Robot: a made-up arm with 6 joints. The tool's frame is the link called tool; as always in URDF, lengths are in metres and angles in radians.
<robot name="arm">
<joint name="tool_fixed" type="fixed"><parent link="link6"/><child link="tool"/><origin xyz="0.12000 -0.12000 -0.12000" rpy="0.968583 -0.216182 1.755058"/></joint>
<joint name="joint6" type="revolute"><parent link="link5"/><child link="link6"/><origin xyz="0.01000 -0.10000 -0.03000" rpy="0.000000 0.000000 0.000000"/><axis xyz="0 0 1"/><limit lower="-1.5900" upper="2.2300"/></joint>
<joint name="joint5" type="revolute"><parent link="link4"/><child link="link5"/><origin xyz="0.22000 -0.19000 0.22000" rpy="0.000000 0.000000 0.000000"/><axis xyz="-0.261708 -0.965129 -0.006"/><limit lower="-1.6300" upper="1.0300"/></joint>
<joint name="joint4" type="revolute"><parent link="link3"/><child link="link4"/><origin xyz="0.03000 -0.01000 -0.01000" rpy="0.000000 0.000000 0.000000"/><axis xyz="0 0 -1"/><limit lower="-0.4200" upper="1.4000"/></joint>
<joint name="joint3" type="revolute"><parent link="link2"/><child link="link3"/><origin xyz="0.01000 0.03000 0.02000" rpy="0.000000 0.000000 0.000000"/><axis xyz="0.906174 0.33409 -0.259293"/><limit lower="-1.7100" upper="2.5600"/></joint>
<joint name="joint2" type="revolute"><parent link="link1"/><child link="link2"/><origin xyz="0.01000 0.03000 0.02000" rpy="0.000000 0.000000 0.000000"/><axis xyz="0 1 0"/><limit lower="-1.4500" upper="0.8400"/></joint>
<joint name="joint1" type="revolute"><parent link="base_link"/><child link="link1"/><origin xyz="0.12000 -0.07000 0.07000" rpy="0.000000 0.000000 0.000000"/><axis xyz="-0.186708 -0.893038 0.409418"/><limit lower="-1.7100" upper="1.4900"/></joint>
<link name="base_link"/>
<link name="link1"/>
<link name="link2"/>
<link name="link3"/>
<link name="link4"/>
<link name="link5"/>
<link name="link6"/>
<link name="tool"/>
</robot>
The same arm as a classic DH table. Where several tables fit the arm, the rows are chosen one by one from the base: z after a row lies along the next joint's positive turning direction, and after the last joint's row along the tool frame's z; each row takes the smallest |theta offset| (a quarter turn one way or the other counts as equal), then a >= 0, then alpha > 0; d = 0 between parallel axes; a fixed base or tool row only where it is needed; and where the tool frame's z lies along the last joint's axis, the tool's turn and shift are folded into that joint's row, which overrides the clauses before.
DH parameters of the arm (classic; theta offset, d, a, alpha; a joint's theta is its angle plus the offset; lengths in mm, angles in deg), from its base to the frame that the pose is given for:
base (fixed): -11.81 50.3 131.8 65.83
joint1: 27.05 79.4 17.4 -153.26
joint2: -49.52 86.4 22 -70.48
joint3: 84.54 29.9 19.8 -74.97
joint4: -54.59 -217.4 262.1 -89.66
joint5: 0 219.7 35.8 -90.34
joint6: -72.66 -226.1 124.5 -56.41
tool (fixed): -165.08 138.5 0 0
Joint limits (deg, base to tool): -97.98..85.37 -83.08..48.13 -97.98..146.68 -24.06..80.21 -93.39..59.01 -91.1..127.77

